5 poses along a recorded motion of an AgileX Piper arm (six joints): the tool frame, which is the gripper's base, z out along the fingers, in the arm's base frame.
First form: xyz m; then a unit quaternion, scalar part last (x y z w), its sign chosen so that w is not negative.
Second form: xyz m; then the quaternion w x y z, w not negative. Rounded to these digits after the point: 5 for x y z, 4 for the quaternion.
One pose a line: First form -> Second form
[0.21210 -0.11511 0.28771 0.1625 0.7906 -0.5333 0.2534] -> [0.21210 -0.11511 0.28771 0.2534 0.1625 0.7906 -0.5333]
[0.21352 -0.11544 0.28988 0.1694 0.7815 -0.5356 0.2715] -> [0.21352 -0.11544 0.28988 0.2715 0.1694 0.7815 -0.5356]
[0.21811 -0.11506 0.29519 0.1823 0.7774 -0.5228 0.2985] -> [0.21811 -0.11506 0.29519 0.2985 0.1823 0.7774 -0.5228]
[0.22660 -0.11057 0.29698 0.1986 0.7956 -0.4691 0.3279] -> [0.22660 -0.11057 0.29698 0.3279 0.1986 0.7956 -0.4691]
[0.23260 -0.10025 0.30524 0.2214 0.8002 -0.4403 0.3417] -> [0.23260 -0.10025 0.30524 0.3417 0.2214 0.8002 -0.4403]
